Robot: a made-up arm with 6 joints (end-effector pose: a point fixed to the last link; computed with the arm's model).
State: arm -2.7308 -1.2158 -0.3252 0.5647 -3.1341 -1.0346
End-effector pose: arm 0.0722 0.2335 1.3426 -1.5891 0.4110 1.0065
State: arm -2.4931 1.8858 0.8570 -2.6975 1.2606 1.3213
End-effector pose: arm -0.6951 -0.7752 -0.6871 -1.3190 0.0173 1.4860
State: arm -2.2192 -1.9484 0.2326 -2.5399 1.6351 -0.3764
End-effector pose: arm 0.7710 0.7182 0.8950 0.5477 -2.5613 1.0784
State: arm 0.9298 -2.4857 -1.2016 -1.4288 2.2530 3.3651
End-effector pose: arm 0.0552 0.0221 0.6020 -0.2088 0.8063 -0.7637
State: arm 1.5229 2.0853 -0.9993 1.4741 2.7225 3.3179
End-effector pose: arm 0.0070 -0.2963 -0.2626 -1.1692 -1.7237 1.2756
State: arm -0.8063 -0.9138 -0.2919 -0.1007 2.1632 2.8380
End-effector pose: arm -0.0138 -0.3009 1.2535 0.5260 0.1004 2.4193
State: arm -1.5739 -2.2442 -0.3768 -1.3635 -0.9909 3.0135
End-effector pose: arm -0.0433 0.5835 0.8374 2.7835 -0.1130 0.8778
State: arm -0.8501 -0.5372 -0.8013 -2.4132 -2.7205 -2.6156
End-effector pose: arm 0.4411 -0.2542 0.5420 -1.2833 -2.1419 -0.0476
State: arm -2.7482 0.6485 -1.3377 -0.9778 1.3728 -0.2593
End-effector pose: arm 0.0648 0.1596 0.1284 -0.5547 0.0454 2.4197
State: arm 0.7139 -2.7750 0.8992 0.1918 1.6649 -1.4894
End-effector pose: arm -0.6090 -0.8124 -0.7822 1.0456 1.3242 -0.0364
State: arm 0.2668 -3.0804 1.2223 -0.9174 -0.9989 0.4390
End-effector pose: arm -0.5030 -0.2757 -1.0872 0.6874 2.7438 0.0336
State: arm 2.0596 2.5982 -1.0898 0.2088 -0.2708 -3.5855
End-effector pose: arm 0.3964 -0.2885 0.1879 -0.2432 -0.8192 -0.8678
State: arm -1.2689 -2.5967 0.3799 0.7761 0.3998 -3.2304
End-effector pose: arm -0.5236 1.1550 -0.2427 -0.6254 -0.4514 1.5662
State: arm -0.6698 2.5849 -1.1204 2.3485 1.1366 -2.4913
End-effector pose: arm -0.2846 0.4217 0.1126 -1.2214 -1.2545 -0.1288
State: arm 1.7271 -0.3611 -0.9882 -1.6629 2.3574 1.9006
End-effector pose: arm -0.0759 0.3519 0.2656 -0.9264 -0.1036 -0.6777
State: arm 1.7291 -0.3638 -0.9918 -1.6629 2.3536 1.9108
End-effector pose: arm -0.0762 0.3494 0.2644 -0.9372 -0.1010 -0.6731
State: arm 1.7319 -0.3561 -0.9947 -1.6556 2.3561 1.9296
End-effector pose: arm -0.0752 0.3468 0.2598 -0.9609 -0.1085 -0.6748
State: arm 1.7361 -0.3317 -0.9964 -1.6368 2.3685 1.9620
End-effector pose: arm -0.0720 0.3438 0.2500 -1.0046 -0.1319 -0.6864
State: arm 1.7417 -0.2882 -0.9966 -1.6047 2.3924 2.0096
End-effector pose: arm -0.0662 0.3401 0.2344 -1.0693 -0.1740 -0.7105
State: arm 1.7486 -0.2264 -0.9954 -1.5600 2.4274 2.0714
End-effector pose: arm -0.0578 0.3353 0.2138 -1.1510 -0.2343 -0.7472
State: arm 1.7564 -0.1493 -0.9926 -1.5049 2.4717 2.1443
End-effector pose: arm -0.0471 0.3292 0.1894 -1.2421 -0.3101 -0.7955
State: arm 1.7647 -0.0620 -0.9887 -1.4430 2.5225 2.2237
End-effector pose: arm -0.0347 0.3217 0.1632 -1.3332 -0.3967 -0.8526
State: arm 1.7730 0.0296 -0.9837 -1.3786 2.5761 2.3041
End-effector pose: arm -0.0215 0.3134 0.1371 -1.4155 -0.4880 -0.9140
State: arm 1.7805 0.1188 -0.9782 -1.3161 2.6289 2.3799
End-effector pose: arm -0.0084 0.3048 0.1127 -1.4828 -0.5772 -0.9748
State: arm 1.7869 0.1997 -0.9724 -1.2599 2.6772 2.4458
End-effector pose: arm 0.0035 0.2968 0.0914 -1.5321 -0.6578 -1.0297
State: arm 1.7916 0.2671 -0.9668 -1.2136 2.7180 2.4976
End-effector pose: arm 0.0135 0.2901 0.0742 -1.5640 -0.7244 -1.0746
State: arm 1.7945 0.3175 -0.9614 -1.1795 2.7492 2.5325
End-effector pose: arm 0.0208 0.2858 0.0615 -1.5804 -0.7737 -1.1069
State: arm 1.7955 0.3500 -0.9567 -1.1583 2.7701 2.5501
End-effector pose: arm 0.0253 0.2838 0.0534 -1.5850 -0.8051 -1.1263
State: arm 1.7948 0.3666 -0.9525 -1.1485 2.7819 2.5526
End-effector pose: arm 0.0274 0.2842 0.0492 -1.5810 -0.8207 -1.1348
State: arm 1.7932 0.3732 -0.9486 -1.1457 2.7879 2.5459
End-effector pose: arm 0.0280 0.2861 0.0476 -1.5720 -0.8267 -1.1365
